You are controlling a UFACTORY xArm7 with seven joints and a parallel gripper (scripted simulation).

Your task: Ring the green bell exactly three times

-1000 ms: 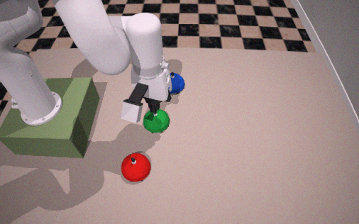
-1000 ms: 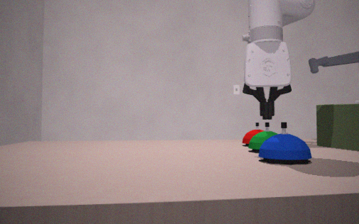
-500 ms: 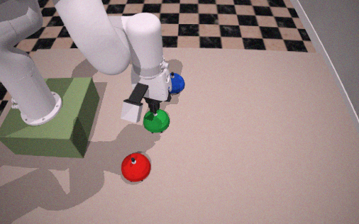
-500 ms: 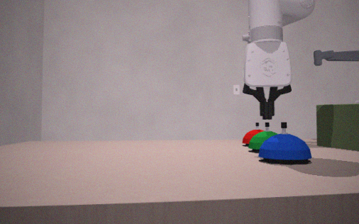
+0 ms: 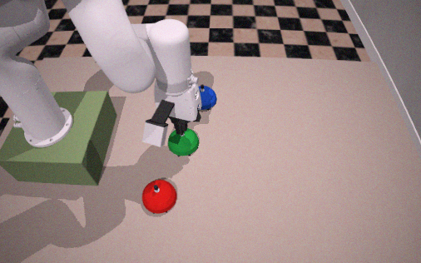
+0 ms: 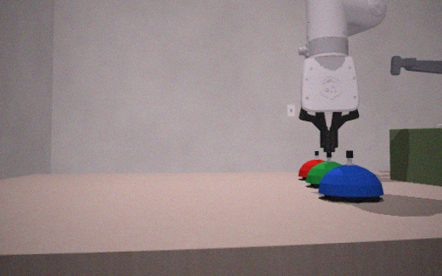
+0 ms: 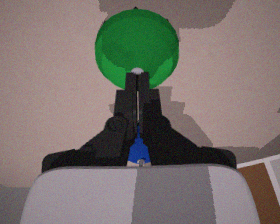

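Right now my hand is 40 mm above the green bell. From my hand the other things lie so: red bell 160 mm to the right, 50 mm behind, 40 mm below; then blue bell 160 mm to the left, 50 mm ahead, 40 mm below.
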